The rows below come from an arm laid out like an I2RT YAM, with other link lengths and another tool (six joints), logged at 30 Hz.
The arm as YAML. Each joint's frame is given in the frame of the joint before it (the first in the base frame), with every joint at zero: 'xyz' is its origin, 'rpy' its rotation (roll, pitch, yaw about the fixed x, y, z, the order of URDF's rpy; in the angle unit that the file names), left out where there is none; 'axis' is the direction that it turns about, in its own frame. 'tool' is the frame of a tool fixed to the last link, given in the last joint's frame.
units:
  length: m
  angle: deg
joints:
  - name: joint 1
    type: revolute
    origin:
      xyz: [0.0, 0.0, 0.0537]
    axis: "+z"
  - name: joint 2
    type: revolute
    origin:
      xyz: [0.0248, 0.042, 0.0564]
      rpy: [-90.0, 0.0, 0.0]
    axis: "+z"
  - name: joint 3
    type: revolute
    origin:
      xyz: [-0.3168, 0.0, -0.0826]
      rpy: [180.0, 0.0, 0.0]
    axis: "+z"
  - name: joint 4
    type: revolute
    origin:
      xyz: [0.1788, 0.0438, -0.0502]
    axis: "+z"
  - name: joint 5
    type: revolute
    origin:
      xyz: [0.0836, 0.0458, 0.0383]
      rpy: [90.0, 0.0, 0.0]
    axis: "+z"
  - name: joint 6
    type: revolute
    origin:
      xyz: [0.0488, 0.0, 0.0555]
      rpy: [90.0, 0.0, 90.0]
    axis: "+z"
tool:
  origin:
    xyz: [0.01, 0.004, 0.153]
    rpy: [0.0, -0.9, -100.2]
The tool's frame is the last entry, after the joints.
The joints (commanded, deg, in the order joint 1, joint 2, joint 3, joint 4, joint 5, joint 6), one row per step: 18.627 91.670 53.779 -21.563 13.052 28.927; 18.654 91.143 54.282 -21.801 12.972 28.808; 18.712 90.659 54.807 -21.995 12.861 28.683; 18.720 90.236 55.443 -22.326 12.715 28.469; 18.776 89.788 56.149 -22.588 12.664 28.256; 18.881 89.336 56.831 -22.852 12.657 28.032; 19.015 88.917 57.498 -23.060 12.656 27.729; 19.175 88.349 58.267 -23.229 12.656 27.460; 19.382 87.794 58.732 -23.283 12.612 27.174; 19.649 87.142 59.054 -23.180 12.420 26.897; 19.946 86.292 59.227 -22.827 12.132 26.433; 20.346 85.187 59.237 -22.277 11.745 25.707; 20.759 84.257 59.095 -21.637 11.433 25.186; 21.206 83.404 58.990 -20.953 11.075 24.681
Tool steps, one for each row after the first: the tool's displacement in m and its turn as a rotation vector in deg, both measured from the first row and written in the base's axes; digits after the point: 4 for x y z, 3 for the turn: 0.0017 0.0010 0.0048 0.253 -0.722 0.168; 0.0036 0.0024 0.0096 0.534 -1.458 0.387; 0.0054 0.0035 0.0145 0.764 -2.099 0.650; 0.0078 0.0049 0.0201 0.968 -2.921 0.909; 0.0100 0.0063 0.0257 1.123 -3.735 1.202; 0.0123 0.0078 0.0312 1.230 -4.555 1.583; 0.0150 0.0097 0.0383 1.447 -5.653 1.958; 0.0165 0.0117 0.0440 1.626 -6.547 2.417; 0.0177 0.0145 0.0497 1.964 -7.509 3.010; 0.0188 0.0178 0.0564 2.358 -8.729 3.837; 0.0194 0.0219 0.0642 2.758 -10.198 5.029; 0.0196 0.0258 0.0705 3.148 -11.470 6.027; 0.0200 0.0301 0.0767 3.584 -12.738 7.073
